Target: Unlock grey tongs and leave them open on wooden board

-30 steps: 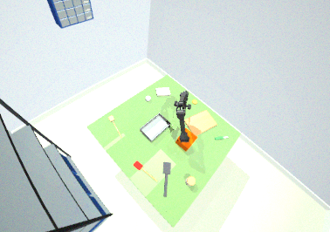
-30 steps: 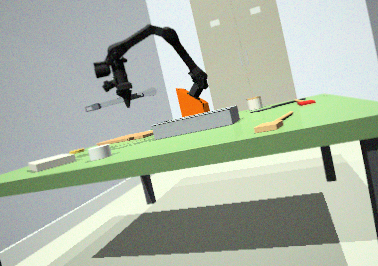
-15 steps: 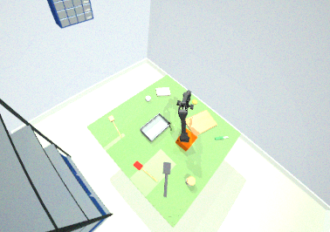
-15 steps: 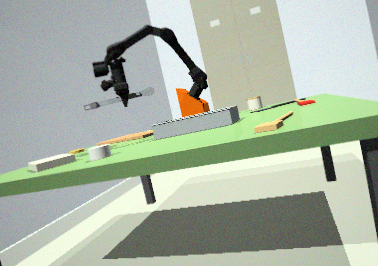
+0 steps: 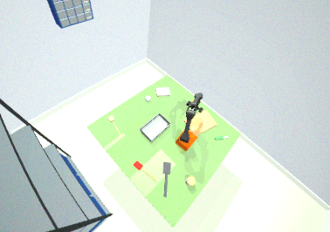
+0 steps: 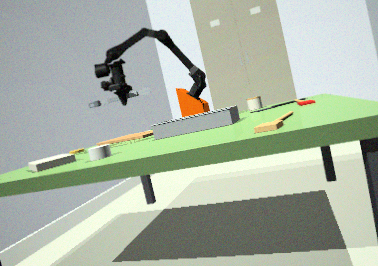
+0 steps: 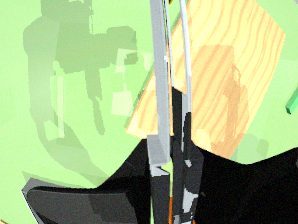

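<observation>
The wooden board lies 16 cm below my gripper tip, 14 cm behind it and 7 cm to the right of it. The rest, counted from my gripper tip: yellow disc (26 cm to the right, 16 cm below, 10 cm ahead); then roasting tin (40 cm to the left, 18 cm ahead, 14 cm below); then white block (49 cm ahead, 16 cm below, 5 cm to the right).
</observation>
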